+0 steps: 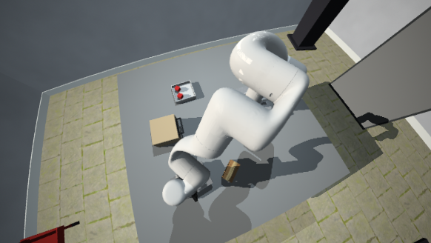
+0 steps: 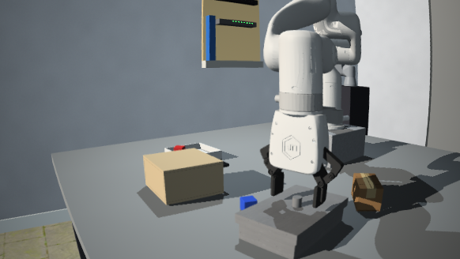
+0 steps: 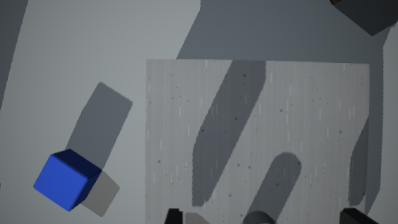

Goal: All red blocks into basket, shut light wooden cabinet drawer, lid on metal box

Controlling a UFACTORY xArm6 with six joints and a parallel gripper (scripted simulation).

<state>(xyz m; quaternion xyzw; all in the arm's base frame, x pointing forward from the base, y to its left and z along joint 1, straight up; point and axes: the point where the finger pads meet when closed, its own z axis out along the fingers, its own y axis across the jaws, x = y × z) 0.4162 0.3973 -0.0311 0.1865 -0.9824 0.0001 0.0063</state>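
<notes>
My hand is 30 mm above the knobbed lid. Round my hand: blue block: 130 mm to the right, 60 mm below, 30 mm ahead; green block: 230 mm behind, 60 mm below, 40 mm to the right; cardboard box: 220 mm behind, 40 mm below, 20 mm to the right.
</notes>
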